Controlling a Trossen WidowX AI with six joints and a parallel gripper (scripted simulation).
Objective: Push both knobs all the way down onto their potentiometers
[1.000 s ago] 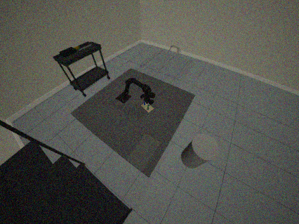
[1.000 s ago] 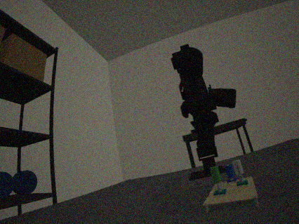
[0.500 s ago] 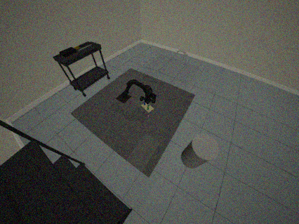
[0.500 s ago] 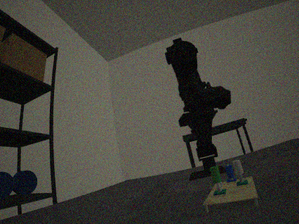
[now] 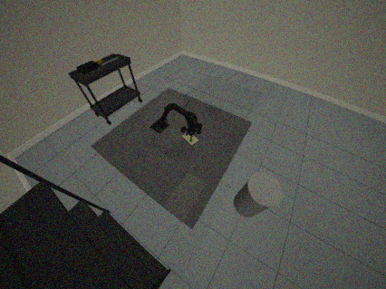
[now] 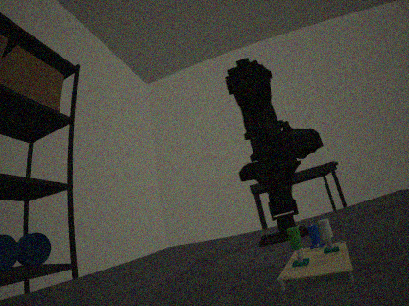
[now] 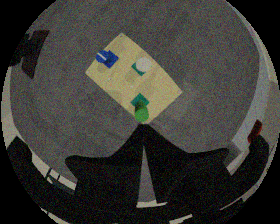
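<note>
Right now the green knob is 5 cm below my gripper tip. The rest, counted from my gripper tip: blue knob (8 cm behind, 6 cm below, 5 cm to the left).
</note>
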